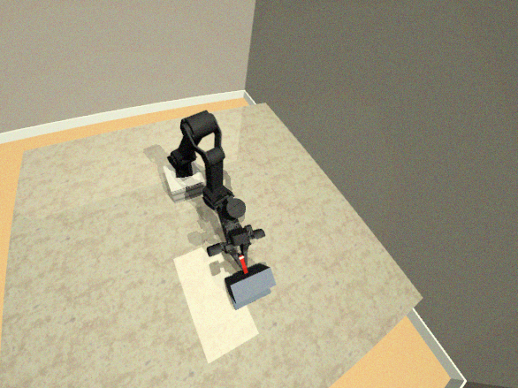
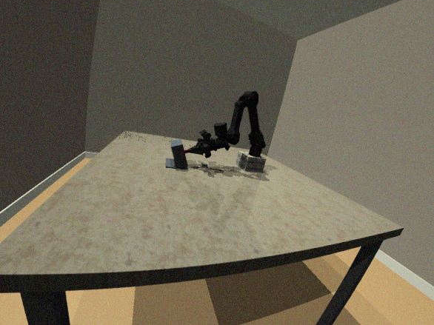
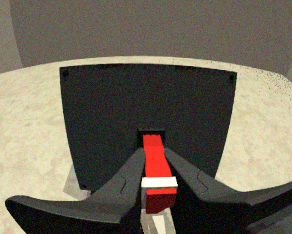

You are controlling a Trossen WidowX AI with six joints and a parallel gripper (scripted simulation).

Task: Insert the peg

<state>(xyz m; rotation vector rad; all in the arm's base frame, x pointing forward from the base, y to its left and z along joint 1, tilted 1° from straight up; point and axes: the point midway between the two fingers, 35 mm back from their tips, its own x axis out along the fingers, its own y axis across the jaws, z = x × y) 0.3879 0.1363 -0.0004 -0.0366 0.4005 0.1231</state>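
The dark red peg lies 2 cm behind my gripper tip and 1 cm above it. Also, from my gripper tip: sloped grey-blue panel: 4 cm ahead, 2 cm below, 1 cm to the left.
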